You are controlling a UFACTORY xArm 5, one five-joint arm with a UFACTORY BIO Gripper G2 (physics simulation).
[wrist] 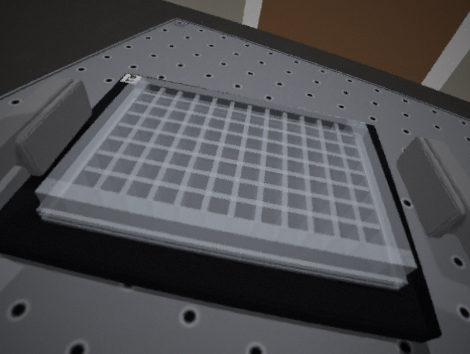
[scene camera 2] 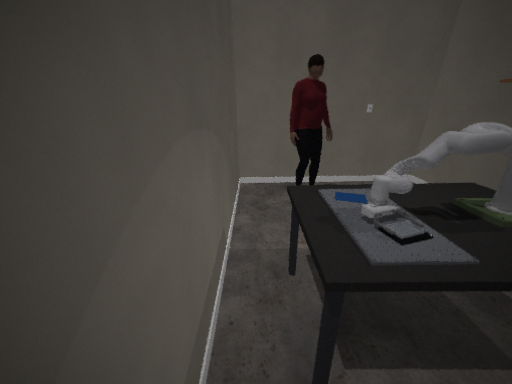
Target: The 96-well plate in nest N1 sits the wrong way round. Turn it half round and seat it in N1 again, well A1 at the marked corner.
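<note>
The clear 96-well plate (scene camera 2: 401, 228) (wrist: 232, 165) lies in the black nest (scene camera 2: 413, 240) (wrist: 200, 280) on the perforated board. In the wrist view a white label (wrist: 131, 78) marks the nest's far left corner. Which corner of the plate is well A1 cannot be made out. My gripper (scene camera 2: 403, 224) (wrist: 243, 157) is open and empty. Its two finger pads stand wide apart at the plate's left and right short sides, with a gap visible on each side. In the scene view the fingers are small and blend with the plate.
The grey perforated board (scene camera 2: 390, 254) (wrist: 295, 77) lies on the dark table (scene camera 2: 345, 267). A blue flat piece (scene camera 2: 351, 197) lies at the board's far end. The arm's base stands on a green plate (scene camera 2: 472, 204) at the right. A person in red (scene camera 2: 311, 107) stands behind the table.
</note>
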